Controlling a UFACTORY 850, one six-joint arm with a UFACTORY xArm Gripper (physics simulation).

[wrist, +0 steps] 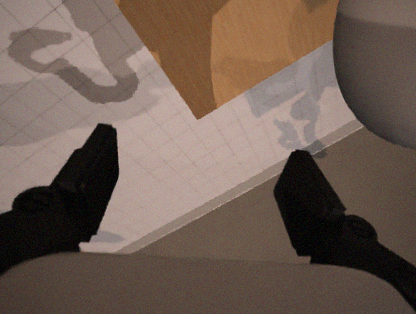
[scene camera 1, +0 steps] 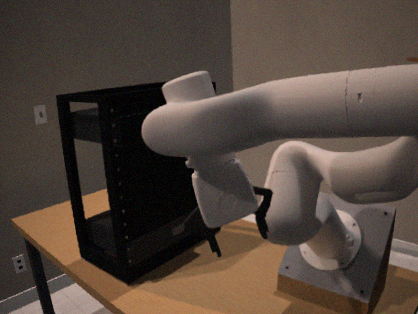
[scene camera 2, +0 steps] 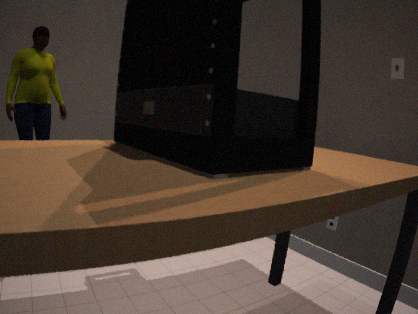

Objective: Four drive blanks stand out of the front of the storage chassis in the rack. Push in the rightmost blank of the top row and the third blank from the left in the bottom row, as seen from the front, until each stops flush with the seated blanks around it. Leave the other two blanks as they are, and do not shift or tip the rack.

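The black rack (scene camera 1: 111, 200) (scene camera 2: 225, 75) stands upright on the table, its front very dark. The storage chassis and its drive blanks cannot be made out; in scene camera 1 the arm covers part of the rack front. A grey lower panel (scene camera 1: 150, 241) (scene camera 2: 175, 107) with a small light label shows low in the rack. My gripper (scene camera 1: 241, 244) (wrist: 203, 161) is open and empty, its fingers wide apart. In scene camera 1 it hangs in front of the rack's lower right part, pointing downward. The rack does not show in the wrist view.
The white arm (scene camera 1: 300, 112) reaches in from the right, above its base block (scene camera 1: 330, 280). The wooden table (scene camera 1: 210, 285) (scene camera 2: 150, 215) (wrist: 270, 45) carries the rack. A dark upper unit (scene camera 1: 86, 125) sits in the rack. A person (scene camera 2: 35, 80) in yellow stands in the background.
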